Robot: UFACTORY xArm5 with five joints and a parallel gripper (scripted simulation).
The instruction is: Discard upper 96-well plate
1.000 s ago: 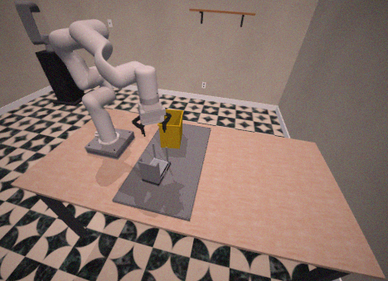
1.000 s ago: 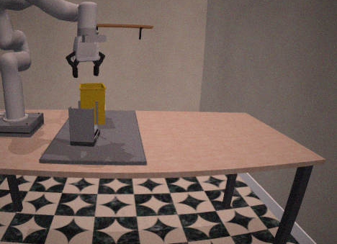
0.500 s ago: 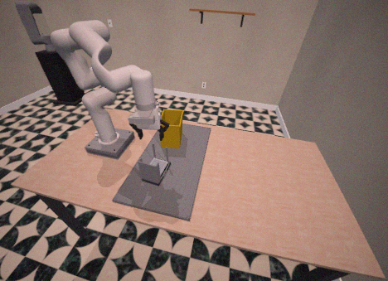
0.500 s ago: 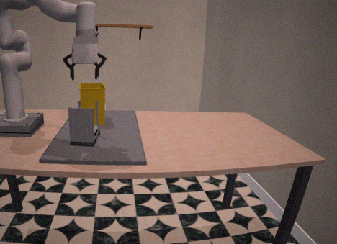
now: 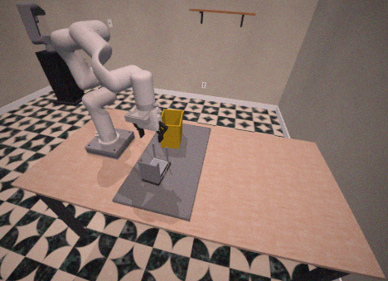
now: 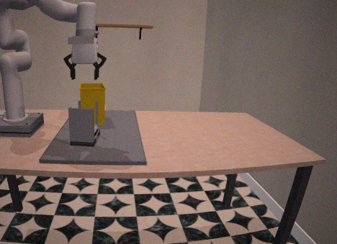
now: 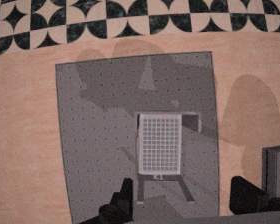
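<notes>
My hand is 220 mm above the white 96-well plate. From my hand the other things lie so: yellow plastics bin 290 mm to the left, 170 mm below, 20 mm ahead.
</notes>
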